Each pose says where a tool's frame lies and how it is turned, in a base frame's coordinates. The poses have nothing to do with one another.
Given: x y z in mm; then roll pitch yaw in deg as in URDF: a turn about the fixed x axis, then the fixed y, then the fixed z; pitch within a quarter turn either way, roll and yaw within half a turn.
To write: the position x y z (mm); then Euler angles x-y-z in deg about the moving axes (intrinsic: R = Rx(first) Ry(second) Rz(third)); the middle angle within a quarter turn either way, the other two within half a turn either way. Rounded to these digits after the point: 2 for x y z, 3 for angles.
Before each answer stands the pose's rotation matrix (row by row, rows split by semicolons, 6 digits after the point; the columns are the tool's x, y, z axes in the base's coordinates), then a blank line. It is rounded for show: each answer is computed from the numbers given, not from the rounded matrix.
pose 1, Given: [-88.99 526.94 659.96 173.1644 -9.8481 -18.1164]
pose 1, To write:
0.936422 -0.328086 0.124393; -0.306367 -0.937341 -0.165926; 0.171037 0.117267 -0.978261

[-88.99 526.94 659.96 170.373 7.146 19.308]
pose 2, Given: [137.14 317.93 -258.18 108.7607 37.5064 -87.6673]
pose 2, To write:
0.032288 -0.297885 -0.954056; -0.792628 -0.589115 0.157114; -0.608850 0.751138 -0.255133

[137.14 317.93 -258.18 -148.375 -72.565 83.814]
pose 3, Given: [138.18 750.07 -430.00 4.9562 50.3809 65.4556]
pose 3, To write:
0.264892 -0.878594 0.397373; 0.580060 0.474381 0.662188; -0.770301 0.055092 0.635297

[138.18 750.07 -430.00 -46.187 23.414 73.222]
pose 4, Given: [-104.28 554.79 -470.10 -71.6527 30.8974 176.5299]
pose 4, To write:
-0.856515 0.467453 -0.218793; 0.051938 -0.343700 -0.937642; -0.513502 -0.814468 0.270106

[-104.28 554.79 -470.10 73.930 -12.638 -151.376]
